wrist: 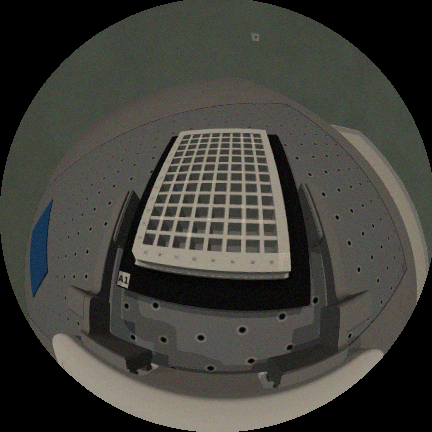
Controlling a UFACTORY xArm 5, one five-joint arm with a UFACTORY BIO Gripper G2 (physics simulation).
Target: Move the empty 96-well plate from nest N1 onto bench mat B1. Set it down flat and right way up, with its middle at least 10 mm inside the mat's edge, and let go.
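Frame: origin at the arm's base, x ahead, y left, z up, level; centimetres.
Where they show: hand, tool point: (213, 216).
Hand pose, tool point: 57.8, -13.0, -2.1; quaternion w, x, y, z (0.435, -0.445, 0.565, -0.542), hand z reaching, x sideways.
Note:
Each offset is from my tool point to the top centre of the thing, as dx, dy, dz. "spot": to the spot under its first point. Level surfaces: height alone.
The pale 96-well plate @[+2.6, -0.8, +1.4] (215, 258) lies flat, wells up, on the black nest @[+2.6, -0.8, +0.2] (215, 298), which has an A1 label by its near left corner. My gripper (220, 215) is open, with one finger to the left of the plate and one to the right. A narrow gap shows between the plate and the left finger, and a wider one at the right finger. The fingers do not visibly touch the plate. A blue flat patch @[spot: +1.6, +28.5, -1.1] (41, 250) shows at the far left; no label on it can be read, so I cannot tell whether it is mat B1.
A grey deck @[dz -1.2] (185, 320) with rows of small holes lies under and around the nest. A pale long object (387, 167) runs along the right side beyond the deck. A green-grey floor (150, 55) lies behind, with a small light square marker (255, 37).

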